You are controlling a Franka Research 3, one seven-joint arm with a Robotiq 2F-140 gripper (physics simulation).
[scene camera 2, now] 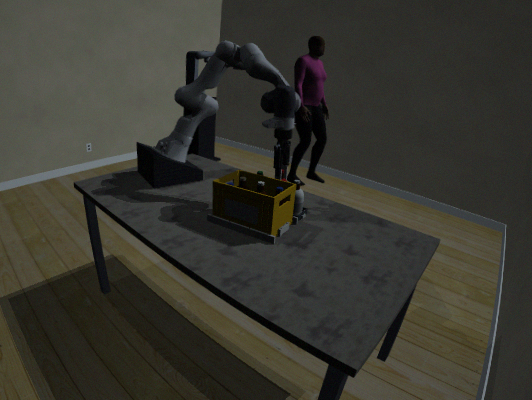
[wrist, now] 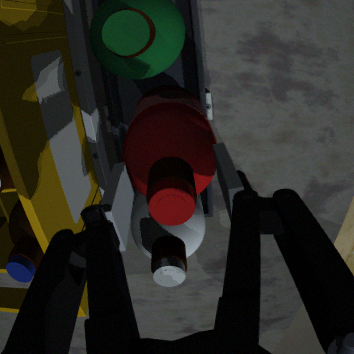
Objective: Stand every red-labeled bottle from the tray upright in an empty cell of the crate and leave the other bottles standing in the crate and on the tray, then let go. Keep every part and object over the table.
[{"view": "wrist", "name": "my gripper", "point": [171,169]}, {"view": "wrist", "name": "red-labeled bottle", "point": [167,149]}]
